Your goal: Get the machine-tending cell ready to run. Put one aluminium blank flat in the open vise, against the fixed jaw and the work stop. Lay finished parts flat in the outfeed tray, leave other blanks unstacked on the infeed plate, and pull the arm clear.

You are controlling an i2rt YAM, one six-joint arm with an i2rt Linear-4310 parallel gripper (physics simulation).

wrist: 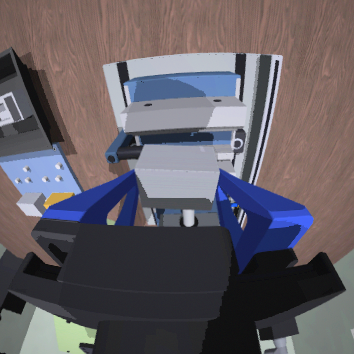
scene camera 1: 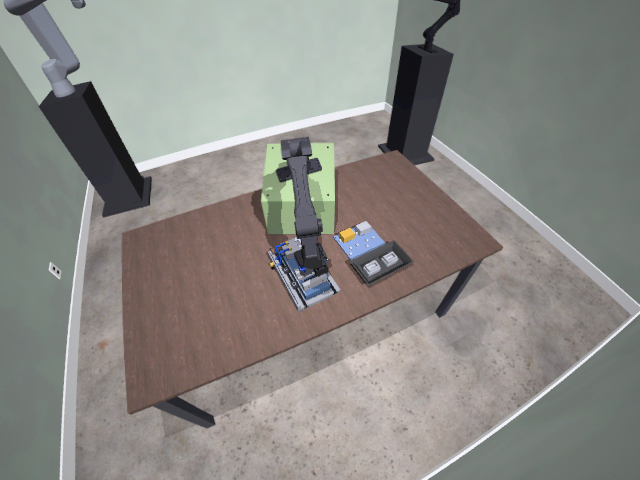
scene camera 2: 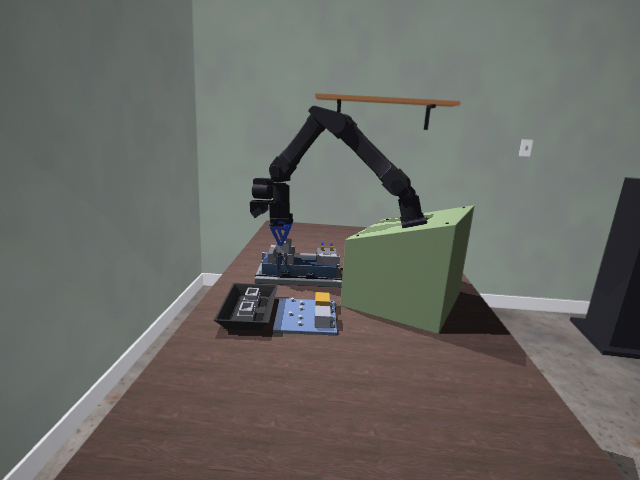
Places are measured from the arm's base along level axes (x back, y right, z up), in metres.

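Pixels of known places: gripper, fingertip midpoint: (wrist: pixel 176 174) (scene camera 2: pixel 282 243); arm's base at its link origin: (scene camera 2: pixel 412 221).
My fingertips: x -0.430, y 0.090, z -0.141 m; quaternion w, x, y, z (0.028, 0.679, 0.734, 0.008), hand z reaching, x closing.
Ahead of a thing's pixels: the offset from my fingertips to its top centre. "spot": to the spot under its first point.
My gripper (scene camera 2: pixel 280 242) (wrist: pixel 176 174) is shut on a light grey aluminium blank @(dx +0.008, dy +0.001, dz +0.012 m) (wrist: pixel 177 170), held level between the blue fingertips over the vise @(dx +0.063, dy +0.022, dz -0.022 m) (scene camera 1: pixel 316 290) (scene camera 2: pixel 315 269) (wrist: pixel 182 89). In the wrist view the blank is nearer the camera than the grey jaw (wrist: pixel 182 115) with two holes, and it hides part of the jaw opening. Whether it touches the vise is unclear. The work stop @(spot: dx -0.001, dy -0.060, dz -0.029 m) (wrist: pixel 113 149) is at the opening's left side. Two finished parts @(spot: dx -0.024, dy -0.256, dz -0.089 m) (scene camera 1: pixel 371 267) @(spot: dx -0.004, dy -0.353, dz -0.088 m) (scene camera 1: pixel 389 257) lie flat in the dark outfeed tray (scene camera 1: pixel 368 282) (scene camera 2: pixel 223 313). The blue infeed plate @(dx +0.145, dy -0.283, dz -0.113 m) (scene camera 1: pixel 361 246) (scene camera 2: pixel 282 322) (wrist: pixel 37 186) bears a grey block @(dx +0.197, dy -0.321, dz -0.077 m) (scene camera 1: pixel 363 227) (scene camera 2: pixel 323 317) (wrist: pixel 31 204).
An orange block @(dx +0.183, dy -0.231, dz -0.078 m) (scene camera 1: pixel 346 235) (scene camera 2: pixel 322 298) (wrist: pixel 60 200) stands beside the grey block on the infeed plate, near several white pins. Blue and yellow fittings @(spot: dx +0.162, dy +0.078, dz -0.039 m) (scene camera 1: pixel 282 249) stand at the vise's rear. The arm's green pedestal (scene camera 1: pixel 299 206) (scene camera 2: pixel 395 271) is behind the vise.
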